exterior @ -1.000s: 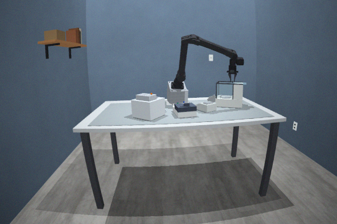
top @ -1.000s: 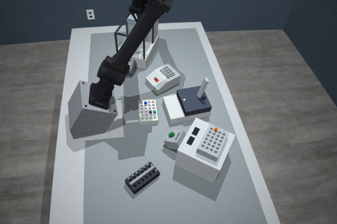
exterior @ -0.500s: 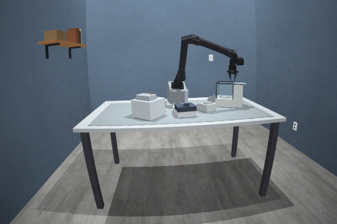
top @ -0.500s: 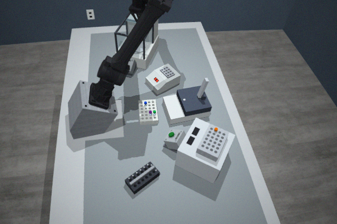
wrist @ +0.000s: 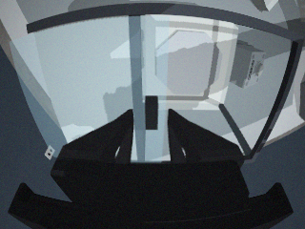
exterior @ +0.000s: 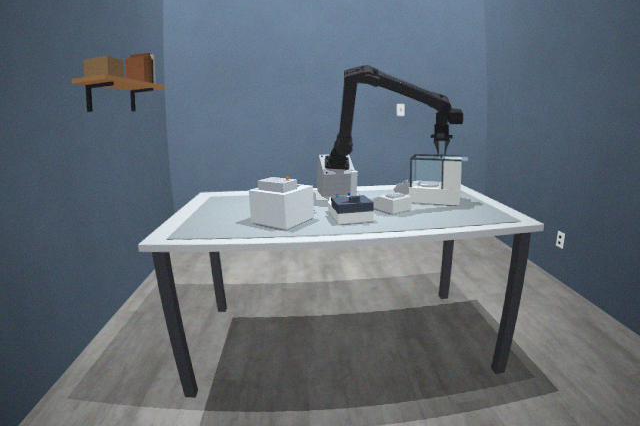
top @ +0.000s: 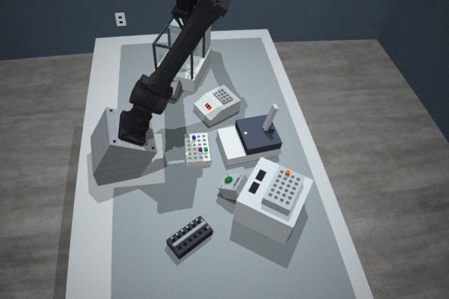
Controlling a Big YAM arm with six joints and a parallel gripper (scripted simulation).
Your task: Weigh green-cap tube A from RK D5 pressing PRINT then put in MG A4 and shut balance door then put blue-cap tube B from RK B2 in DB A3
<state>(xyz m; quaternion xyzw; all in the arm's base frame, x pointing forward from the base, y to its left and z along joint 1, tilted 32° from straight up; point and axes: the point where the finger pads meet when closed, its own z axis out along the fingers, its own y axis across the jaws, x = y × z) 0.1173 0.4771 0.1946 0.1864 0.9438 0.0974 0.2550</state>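
The balance door is 10 mm ahead of my hand, 30 mm to the left of it and 10 mm below it. Also, from my hand: white tube rack (40 mm ahead, 470 mm to the right, 210 mm below); then dry block DB (130 mm ahead, 270 mm to the right, 190 mm below); then tube B (30 mm ahead, 440 mm to the right, 200 mm below).
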